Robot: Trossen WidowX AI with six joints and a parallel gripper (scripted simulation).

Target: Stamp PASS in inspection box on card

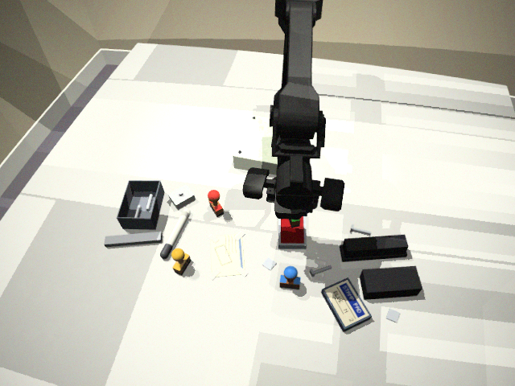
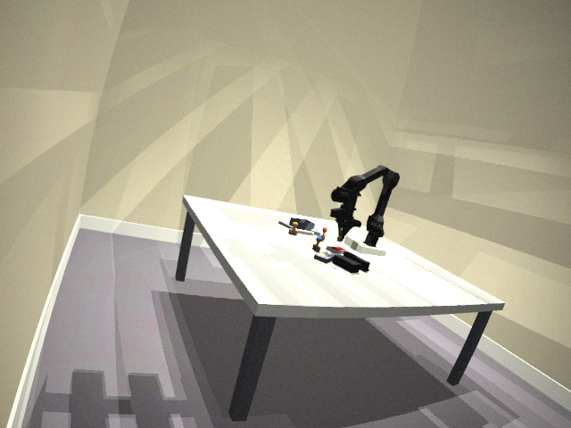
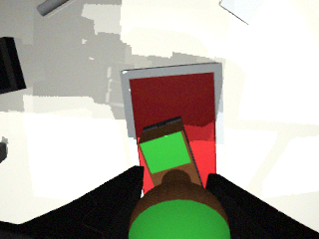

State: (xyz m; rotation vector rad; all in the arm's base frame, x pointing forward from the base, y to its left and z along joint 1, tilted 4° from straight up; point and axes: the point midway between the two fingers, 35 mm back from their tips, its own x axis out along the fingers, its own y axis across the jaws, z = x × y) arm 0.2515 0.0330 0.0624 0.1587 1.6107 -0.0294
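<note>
The red ink pad is 70 mm below my gripper tip. The rest, counted from my gripper tip: cream card (130 mm to the right, 70 mm below, 70 mm ahead); blue-knobbed stamp (120 mm ahead, 50 mm below); green-knobbed stamp (right at my gripper tip).
</note>
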